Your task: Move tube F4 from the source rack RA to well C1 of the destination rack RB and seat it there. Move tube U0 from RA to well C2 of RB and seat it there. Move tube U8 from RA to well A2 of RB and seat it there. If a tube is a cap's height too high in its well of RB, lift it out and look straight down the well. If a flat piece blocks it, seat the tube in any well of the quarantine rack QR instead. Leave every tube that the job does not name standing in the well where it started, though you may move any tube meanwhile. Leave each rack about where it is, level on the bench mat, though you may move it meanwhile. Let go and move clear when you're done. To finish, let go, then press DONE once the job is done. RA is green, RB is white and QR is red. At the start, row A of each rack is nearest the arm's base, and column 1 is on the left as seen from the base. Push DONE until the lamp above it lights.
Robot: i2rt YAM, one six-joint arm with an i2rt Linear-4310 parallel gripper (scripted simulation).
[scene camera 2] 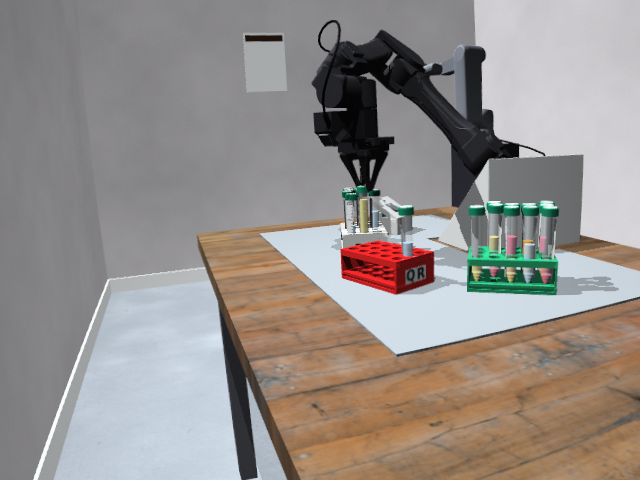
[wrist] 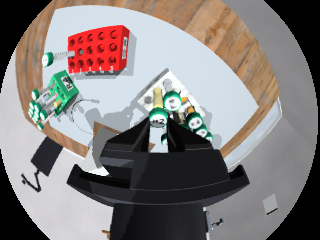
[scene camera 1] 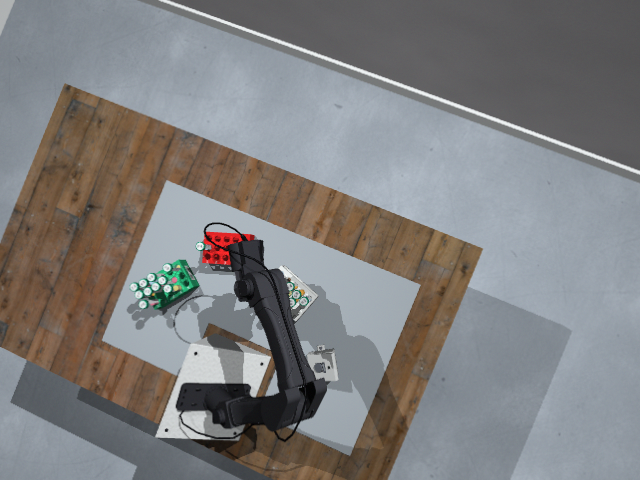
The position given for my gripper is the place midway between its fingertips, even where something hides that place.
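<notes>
Gripper, mine [scene camera 2: 365, 190], [wrist: 158, 120]. Red rack QR [scene camera 2: 364, 261], [wrist: 116, 46]. White rack RB [scene camera 2: 375, 234], [wrist: 158, 81].
</notes>
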